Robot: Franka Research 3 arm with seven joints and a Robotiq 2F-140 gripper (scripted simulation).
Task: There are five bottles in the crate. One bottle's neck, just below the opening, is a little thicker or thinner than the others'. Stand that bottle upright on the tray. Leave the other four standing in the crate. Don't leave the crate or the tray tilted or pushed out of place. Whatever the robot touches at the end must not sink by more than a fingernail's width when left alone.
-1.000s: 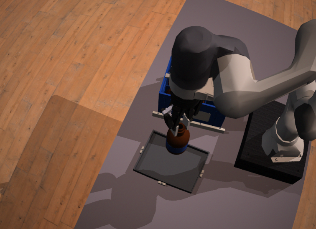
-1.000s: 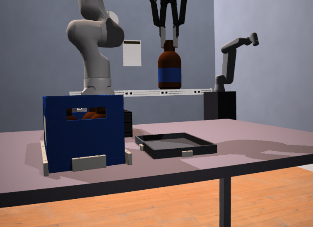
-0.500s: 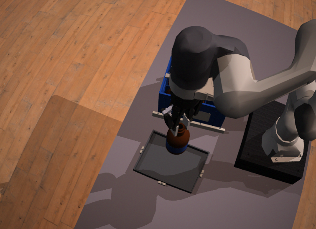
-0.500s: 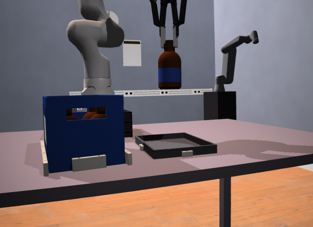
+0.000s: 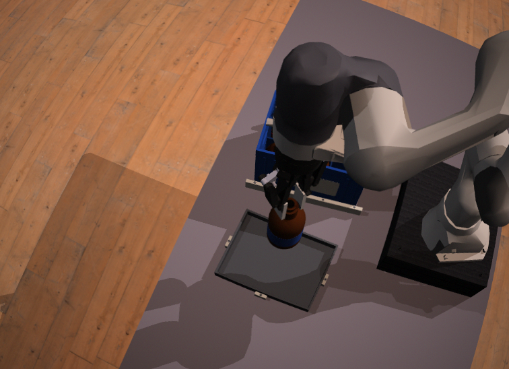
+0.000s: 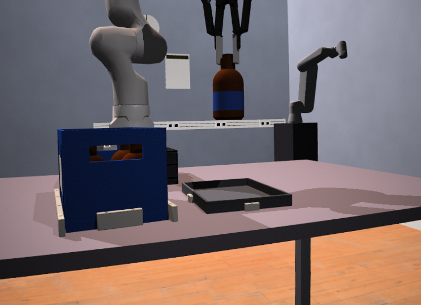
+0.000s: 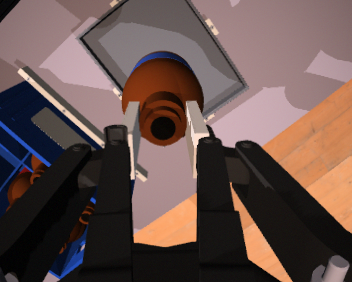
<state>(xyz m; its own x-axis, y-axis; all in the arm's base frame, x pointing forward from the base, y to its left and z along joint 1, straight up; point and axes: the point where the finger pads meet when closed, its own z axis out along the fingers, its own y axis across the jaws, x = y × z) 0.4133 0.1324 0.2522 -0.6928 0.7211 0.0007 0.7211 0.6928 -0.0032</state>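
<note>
My hand is 90 mm above the bottle. Also, from my hand: crate (30 mm behind, 280 mm to the right, 270 mm below); then dark tray (340 mm below).
</note>
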